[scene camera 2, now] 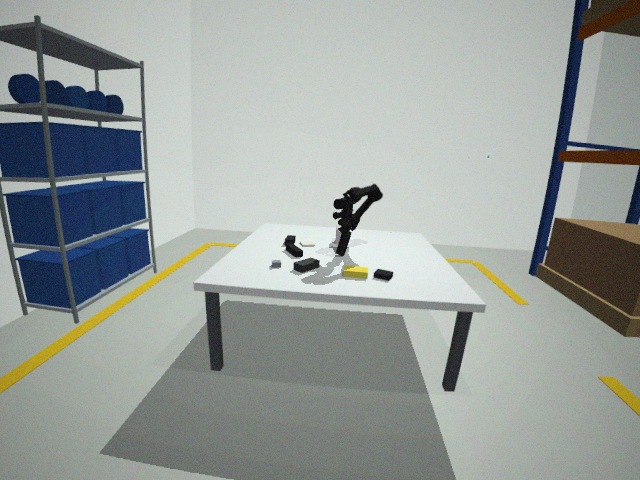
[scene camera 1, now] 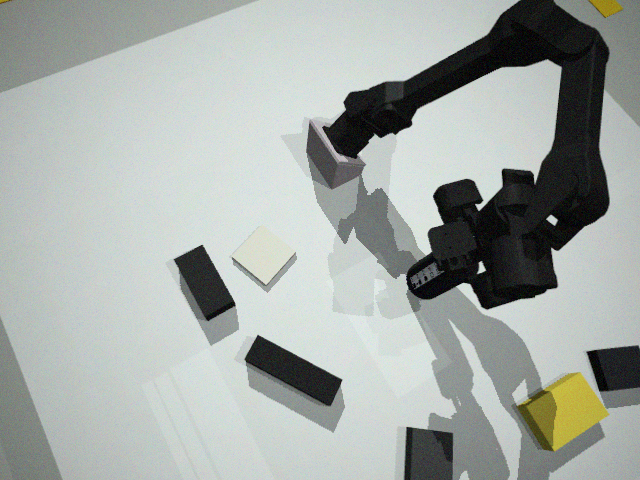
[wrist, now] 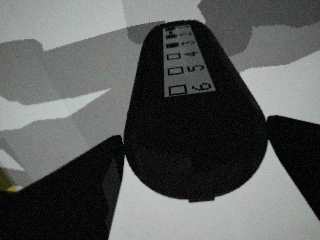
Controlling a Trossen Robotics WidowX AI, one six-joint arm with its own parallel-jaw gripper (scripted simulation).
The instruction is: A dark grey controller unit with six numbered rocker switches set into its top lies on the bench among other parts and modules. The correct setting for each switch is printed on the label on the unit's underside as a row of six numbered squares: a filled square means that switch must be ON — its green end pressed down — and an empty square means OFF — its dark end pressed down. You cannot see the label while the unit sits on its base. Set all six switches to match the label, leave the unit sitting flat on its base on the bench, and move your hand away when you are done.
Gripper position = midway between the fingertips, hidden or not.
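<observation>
There's a yellow block (scene camera 1: 565, 409) here, and a cream tile (scene camera 1: 263, 254) as well, though in the wrist view the tile is out of frame. And I can see my gripper (scene camera 1: 456, 259), with the gripper (wrist: 193, 134) visible in that other picture too.
</observation>
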